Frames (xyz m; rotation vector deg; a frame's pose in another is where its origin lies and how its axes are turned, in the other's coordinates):
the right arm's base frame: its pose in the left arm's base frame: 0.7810 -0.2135 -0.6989 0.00 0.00 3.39
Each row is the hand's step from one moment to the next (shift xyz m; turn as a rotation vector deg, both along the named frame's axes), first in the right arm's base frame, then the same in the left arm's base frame.
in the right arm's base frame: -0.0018 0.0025 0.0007 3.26 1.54 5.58
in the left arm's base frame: -0.0019 0.0024 0.0007 3.16 1.73 5.58
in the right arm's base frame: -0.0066 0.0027 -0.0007 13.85 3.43 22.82
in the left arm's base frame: -0.0067 0.0023 -0.0007 13.62 4.24 22.82
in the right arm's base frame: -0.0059 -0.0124 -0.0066 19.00 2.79 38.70
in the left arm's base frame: -0.0052 -0.0127 -0.0066 18.80 3.91 38.70
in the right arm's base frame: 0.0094 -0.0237 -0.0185 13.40 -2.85 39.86
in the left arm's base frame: 0.0108 -0.0231 -0.0185 13.55 -2.05 39.86
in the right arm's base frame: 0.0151 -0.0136 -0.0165 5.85 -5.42 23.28
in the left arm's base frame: 0.0159 -0.0127 -0.0165 6.16 -5.06 23.28
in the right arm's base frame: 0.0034 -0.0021 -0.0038 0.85 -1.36 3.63
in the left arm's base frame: 0.0035 -0.0019 -0.0038 0.93 -1.31 3.63
